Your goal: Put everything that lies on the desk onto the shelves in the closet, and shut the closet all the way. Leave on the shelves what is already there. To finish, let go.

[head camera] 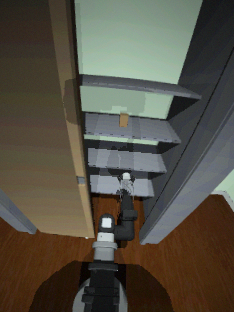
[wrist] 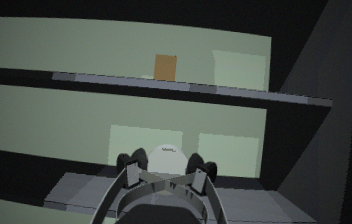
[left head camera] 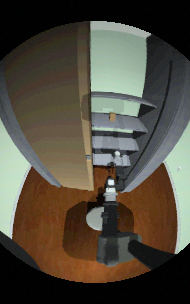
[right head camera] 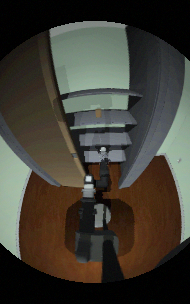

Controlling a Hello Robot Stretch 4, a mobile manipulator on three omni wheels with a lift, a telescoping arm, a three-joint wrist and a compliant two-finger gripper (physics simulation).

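My gripper [head camera: 126, 183] [left head camera: 117, 157] [right head camera: 103, 153] [wrist: 167, 163] is shut on a white round object [head camera: 126, 176] [wrist: 167, 156], which has small dark marks near its top edge. It is at the closet opening, in front of the shelves. In the wrist view it is below the shelf [wrist: 225, 93] with the block, and the top of a lower shelf [wrist: 245, 201] shows behind and beneath it. A small orange-brown block [head camera: 123, 119] [left head camera: 112, 116] [right head camera: 98, 113] [wrist: 165, 67] stands upright on the second shelf from the top. The desk does not show.
The brown closet door [head camera: 35, 135] [left head camera: 47, 110] [right head camera: 30, 105] covers the left part, with a small grey handle plate [head camera: 81, 180] near its edge. The dark right side wall [wrist: 320, 145] and grey door post [head camera: 192, 170] stand close to the right of my arm.
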